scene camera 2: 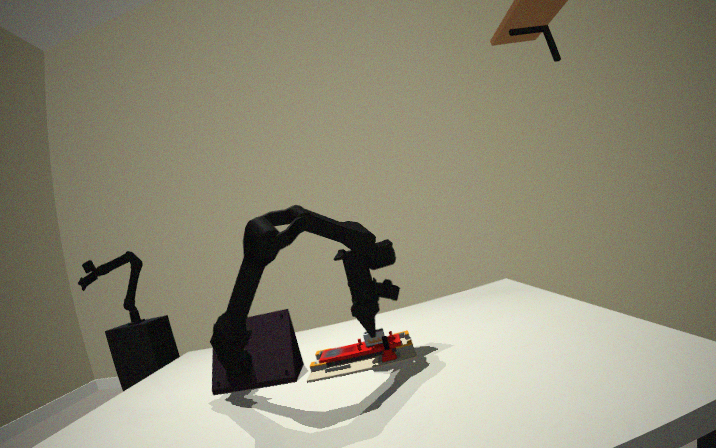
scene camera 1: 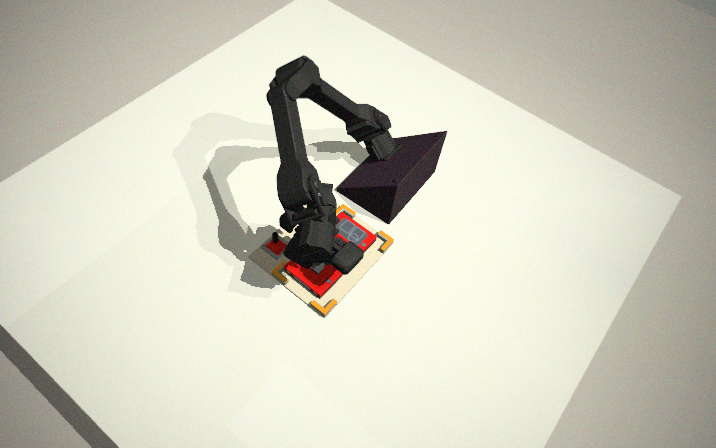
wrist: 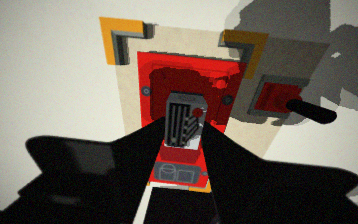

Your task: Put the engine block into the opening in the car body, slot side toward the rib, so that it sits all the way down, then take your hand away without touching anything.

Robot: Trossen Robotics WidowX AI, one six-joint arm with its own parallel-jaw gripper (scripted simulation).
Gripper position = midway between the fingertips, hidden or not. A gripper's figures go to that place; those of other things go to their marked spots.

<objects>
My gripper (wrist: 183, 122) is 11 cm from the lens. An engine block (wrist: 185, 114) is 9 cm from the lens. A car body (wrist: 218, 81) is 10 cm from the lens.
</objects>
